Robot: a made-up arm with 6 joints. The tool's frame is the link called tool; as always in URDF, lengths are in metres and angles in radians. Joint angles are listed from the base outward. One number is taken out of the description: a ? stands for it. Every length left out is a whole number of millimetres.
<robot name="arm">
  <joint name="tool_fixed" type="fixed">
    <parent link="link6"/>
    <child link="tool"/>
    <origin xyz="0.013 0.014 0" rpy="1.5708 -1.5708 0"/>
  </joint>
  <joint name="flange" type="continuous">
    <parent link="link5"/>
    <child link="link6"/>
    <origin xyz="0 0.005 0" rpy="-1.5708 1.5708 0"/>
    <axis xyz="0 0 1"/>
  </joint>
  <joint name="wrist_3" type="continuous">
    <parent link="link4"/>
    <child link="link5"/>
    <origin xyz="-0.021 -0.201 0" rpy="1.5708 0 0"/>
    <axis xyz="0 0 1"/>
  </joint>
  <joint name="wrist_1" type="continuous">
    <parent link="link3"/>
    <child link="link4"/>
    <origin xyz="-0.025 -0.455 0" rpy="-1.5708 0 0"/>
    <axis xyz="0 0 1"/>
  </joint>
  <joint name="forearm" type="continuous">
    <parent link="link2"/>
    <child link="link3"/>
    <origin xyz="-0.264 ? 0" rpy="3.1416 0 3.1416"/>
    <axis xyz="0 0 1"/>
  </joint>
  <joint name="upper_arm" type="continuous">
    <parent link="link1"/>
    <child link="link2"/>
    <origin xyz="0.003 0.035 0" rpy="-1.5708 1.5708 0"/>
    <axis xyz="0 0 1"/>
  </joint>
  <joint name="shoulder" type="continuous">
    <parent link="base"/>
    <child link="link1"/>
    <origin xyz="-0.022 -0.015 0.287" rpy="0 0 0"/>
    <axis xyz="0 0 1"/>
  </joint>
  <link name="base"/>
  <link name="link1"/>
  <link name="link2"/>
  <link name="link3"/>
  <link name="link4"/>
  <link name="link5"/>
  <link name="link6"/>
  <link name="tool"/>
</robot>
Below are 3 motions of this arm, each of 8 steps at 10 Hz.
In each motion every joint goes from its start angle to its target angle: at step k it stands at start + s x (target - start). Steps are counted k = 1, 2, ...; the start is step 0. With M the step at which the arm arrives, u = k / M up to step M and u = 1 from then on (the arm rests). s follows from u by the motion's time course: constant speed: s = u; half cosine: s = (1 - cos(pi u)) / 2; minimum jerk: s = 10 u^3 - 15 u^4 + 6 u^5.
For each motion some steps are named. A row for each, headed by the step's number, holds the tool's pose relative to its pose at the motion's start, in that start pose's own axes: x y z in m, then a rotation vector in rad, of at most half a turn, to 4 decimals.
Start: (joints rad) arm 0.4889 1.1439 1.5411 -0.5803 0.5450 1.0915
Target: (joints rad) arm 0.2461 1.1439 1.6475 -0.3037 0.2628 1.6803
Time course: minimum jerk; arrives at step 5
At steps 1, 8:
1: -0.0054 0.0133 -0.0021 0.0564 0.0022 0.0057
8: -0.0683 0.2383 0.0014 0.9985 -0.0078 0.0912

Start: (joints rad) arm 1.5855 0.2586 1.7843 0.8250 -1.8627 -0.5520
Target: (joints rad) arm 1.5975 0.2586 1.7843 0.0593 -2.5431 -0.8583
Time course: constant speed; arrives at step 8
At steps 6, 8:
6: -0.0924 -0.0528 0.0081 0.0868 -0.6979 0.0887
8: -0.1172 -0.0798 0.0020 0.1834 -0.8976 0.0679

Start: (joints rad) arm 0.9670 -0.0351 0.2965 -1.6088 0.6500 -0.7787
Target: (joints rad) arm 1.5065 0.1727 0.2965 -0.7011 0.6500 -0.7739
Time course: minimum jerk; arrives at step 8
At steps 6, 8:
6: 0.0855 0.1010 -0.0098 0.5473 -0.6561 -0.0668
8: 0.0983 0.1100 -0.0184 0.5936 -0.7505 -0.0601

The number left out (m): -0.021
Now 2 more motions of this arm.
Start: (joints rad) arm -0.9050 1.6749 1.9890 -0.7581 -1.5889 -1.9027
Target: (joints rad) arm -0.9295 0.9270 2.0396 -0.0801 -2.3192 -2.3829
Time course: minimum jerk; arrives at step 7
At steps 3, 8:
3: 0.2027 0.0048 -0.1446 -0.0482 0.2595 0.0893
8: 0.5274 0.2029 -0.3406 -0.4158 0.5720 0.4315

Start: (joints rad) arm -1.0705 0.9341 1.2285 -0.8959 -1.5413 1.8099
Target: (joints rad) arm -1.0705 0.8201 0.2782 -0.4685 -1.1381 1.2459
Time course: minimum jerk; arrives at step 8
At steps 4, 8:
4: -0.0469 -0.1430 -0.0810 -0.5469 -0.2383 0.1206
8: -0.0662 -0.3029 -0.1096 -0.9664 -0.5333 0.2517

